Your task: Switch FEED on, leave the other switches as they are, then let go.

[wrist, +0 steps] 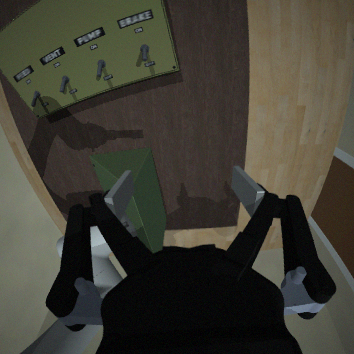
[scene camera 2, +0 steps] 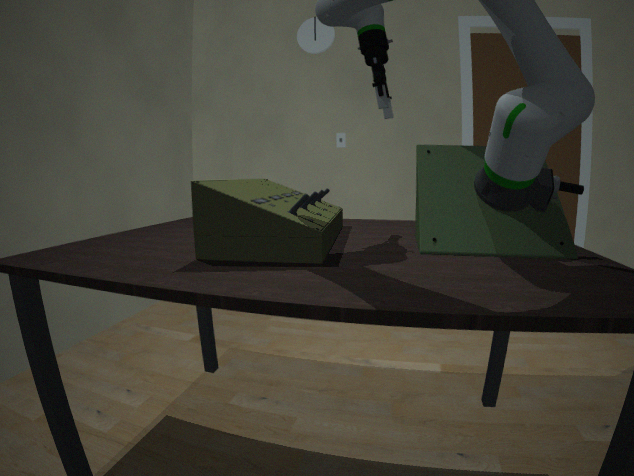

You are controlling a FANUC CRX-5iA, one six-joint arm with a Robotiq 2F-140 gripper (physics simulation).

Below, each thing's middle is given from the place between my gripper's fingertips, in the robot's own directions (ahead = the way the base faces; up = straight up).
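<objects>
You'd find the olive switch box [scene camera 2: 242, 219] 22 cm ahead of my hand and 29 cm to the left of it, and it's 29 cm below my hand too.
</objects>
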